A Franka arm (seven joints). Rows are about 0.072 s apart.
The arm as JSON. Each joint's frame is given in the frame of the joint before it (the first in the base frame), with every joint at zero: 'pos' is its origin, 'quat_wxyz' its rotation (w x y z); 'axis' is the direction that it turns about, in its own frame. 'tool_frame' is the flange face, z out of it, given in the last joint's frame.
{
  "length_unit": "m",
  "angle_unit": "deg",
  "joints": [
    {
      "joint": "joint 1",
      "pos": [
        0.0,
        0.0,
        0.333
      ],
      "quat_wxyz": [
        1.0,
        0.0,
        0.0,
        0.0
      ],
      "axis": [
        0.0,
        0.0,
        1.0
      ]
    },
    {
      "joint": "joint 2",
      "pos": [
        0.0,
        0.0,
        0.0
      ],
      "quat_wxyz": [
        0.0,
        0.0,
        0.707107,
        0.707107
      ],
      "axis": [
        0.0,
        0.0,
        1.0
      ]
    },
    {
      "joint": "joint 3",
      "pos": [
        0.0,
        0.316,
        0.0
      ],
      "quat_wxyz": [
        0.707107,
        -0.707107,
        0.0,
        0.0
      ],
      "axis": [
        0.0,
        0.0,
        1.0
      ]
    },
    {
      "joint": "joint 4",
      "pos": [
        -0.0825,
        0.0,
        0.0
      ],
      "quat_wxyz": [
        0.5,
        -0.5,
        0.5,
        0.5
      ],
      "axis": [
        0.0,
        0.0,
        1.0
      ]
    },
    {
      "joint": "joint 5",
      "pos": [
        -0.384,
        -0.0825,
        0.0
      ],
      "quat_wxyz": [
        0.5,
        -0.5,
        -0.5,
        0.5
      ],
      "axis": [
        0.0,
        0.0,
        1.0
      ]
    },
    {
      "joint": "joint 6",
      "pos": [
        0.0,
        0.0,
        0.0
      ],
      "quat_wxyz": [
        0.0,
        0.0,
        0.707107,
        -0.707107
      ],
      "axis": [
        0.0,
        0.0,
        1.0
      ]
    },
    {
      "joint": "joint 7",
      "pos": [
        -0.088,
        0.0,
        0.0
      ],
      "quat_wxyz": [
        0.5,
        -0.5,
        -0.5,
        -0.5
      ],
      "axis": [
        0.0,
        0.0,
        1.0
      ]
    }
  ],
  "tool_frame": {
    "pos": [
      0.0,
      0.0,
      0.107
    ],
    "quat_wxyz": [
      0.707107,
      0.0,
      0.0,
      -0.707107
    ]
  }
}
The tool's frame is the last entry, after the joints.
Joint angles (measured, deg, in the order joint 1, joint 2, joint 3, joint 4, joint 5, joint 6, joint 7), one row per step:
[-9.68, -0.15, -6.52, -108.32, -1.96, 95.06, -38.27]
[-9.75, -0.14, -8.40, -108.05, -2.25, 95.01, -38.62]
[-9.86, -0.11, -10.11, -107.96, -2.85, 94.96, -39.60]
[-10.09, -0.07, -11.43, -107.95, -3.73, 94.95, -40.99]
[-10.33, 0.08, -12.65, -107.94, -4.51, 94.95, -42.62]
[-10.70, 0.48, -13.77, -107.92, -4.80, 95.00, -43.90]
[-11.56, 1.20, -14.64, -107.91, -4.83, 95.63, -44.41]
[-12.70, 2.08, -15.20, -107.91, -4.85, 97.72, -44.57]
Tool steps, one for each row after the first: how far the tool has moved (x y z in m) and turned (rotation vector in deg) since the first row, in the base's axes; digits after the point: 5 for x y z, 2 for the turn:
[-0.00497, -0.01802, 0.00200, -0.24, -0.13, -1.52]
[-0.01076, -0.03508, 0.00242, -0.57, 0.01, -2.20]
[-0.01643, -0.05001, 0.00220, -1.03, 0.30, -2.13]
[-0.02182, -0.06390, 0.00100, -1.32, 0.68, -1.76]
[-0.02661, -0.07727, -0.00236, -1.23, 1.11, -1.91]
[-0.03069, -0.09274, -0.00812, -1.25, 1.25, -3.08]
[-0.03194, -0.10919, -0.01385, -1.91, 0.23, -4.46]

